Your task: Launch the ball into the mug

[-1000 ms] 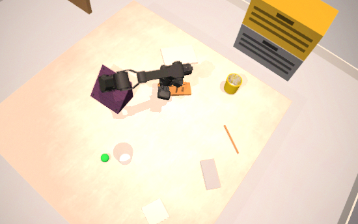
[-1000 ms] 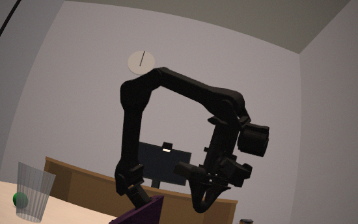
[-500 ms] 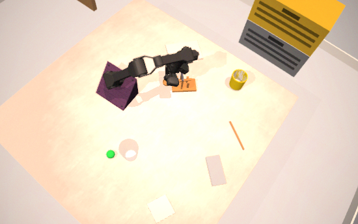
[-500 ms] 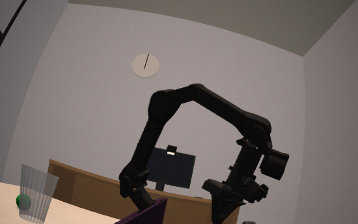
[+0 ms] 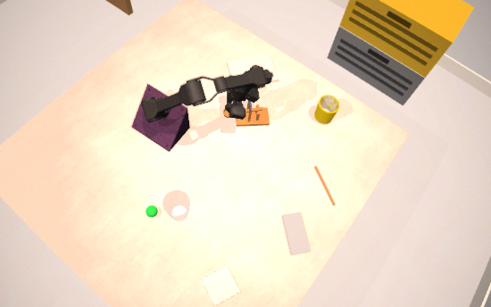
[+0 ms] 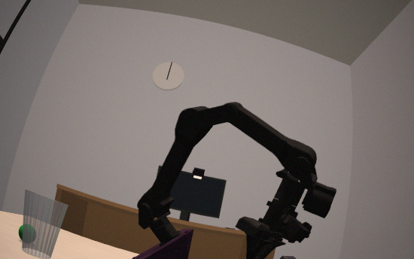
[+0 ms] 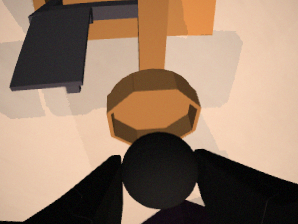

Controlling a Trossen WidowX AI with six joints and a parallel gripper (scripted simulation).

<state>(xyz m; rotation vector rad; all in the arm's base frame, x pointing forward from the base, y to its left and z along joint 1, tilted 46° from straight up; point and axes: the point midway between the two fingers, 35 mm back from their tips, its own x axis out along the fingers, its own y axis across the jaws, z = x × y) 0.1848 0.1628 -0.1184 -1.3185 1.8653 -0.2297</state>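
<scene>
The orange catapult is 3 cm ahead of my gripper tip, 5 cm to the left of it and 3 cm below it. From my gripper tip the other things lie so: yellow mug (30 cm ahead, 30 cm to the left, 5 cm below); then pale sheet (9 cm behind, 27 cm to the left, 8 cm below); then black ball (1 cm above).
</scene>
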